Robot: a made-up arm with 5 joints.
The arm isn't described. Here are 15 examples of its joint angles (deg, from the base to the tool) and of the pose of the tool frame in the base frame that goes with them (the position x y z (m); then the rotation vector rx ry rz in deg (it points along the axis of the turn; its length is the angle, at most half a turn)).
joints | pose
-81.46 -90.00 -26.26 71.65 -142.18 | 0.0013 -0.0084 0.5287 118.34 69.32 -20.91
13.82 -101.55 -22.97 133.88 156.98 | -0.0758 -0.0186 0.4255 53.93 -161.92 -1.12
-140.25 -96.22 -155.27 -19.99 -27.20 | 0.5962 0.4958 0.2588 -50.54 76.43 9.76
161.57 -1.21 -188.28 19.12 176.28 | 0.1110 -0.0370 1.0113 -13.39 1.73 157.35
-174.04 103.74 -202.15 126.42 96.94 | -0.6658 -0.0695 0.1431 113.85 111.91 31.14
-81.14 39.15 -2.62 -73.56 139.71 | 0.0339 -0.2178 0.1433 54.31 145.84 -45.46
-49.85 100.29 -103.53 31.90 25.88 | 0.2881 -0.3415 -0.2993 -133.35 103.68 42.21
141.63 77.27 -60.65 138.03 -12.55 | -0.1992 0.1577 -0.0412 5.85 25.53 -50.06
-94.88 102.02 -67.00 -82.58 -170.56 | -0.0246 -0.2880 -0.2141 110.12 85.54 -41.68
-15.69 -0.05 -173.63 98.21 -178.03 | 0.1054 -0.0296 0.9909 16.07 103.48 -9.68
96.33 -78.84 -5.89 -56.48 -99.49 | -0.0015 0.0138 0.5229 -8.09 58.24 166.97
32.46 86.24 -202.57 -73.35 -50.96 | 0.4733 0.3010 0.4921 -10.31 -9.19 160.98
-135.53 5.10 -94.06 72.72 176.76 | -0.3661 -0.3594 0.6180 158.01 69.87 -23.07
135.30 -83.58 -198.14 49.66 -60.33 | 0.5346 -0.5290 0.2139 -8.10 59.04 -96.83
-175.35 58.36 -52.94 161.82 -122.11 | -0.3083 -0.0251 0.0931 -13.67 6.85 -116.89
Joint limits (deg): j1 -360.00..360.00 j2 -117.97..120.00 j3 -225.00..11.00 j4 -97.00..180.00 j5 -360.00..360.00
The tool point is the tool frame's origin. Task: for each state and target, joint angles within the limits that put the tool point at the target. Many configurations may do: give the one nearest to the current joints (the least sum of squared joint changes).
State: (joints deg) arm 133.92 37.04 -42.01 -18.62 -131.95
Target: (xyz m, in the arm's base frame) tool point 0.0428 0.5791 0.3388
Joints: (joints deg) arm 85.77 26.27 -65.60 -20.32 -131.95
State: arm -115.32 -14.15 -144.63 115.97 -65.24
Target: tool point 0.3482 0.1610 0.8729
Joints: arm -155.18 -46.44 -162.72 109.08 -65.24
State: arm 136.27 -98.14 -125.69 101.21 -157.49
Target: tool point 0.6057 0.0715 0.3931
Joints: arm 186.73 -117.97 -111.03 114.00 -157.49
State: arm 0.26 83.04 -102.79 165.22 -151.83
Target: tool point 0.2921 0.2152 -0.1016
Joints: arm 36.38 90.37 -91.59 164.54 -151.83
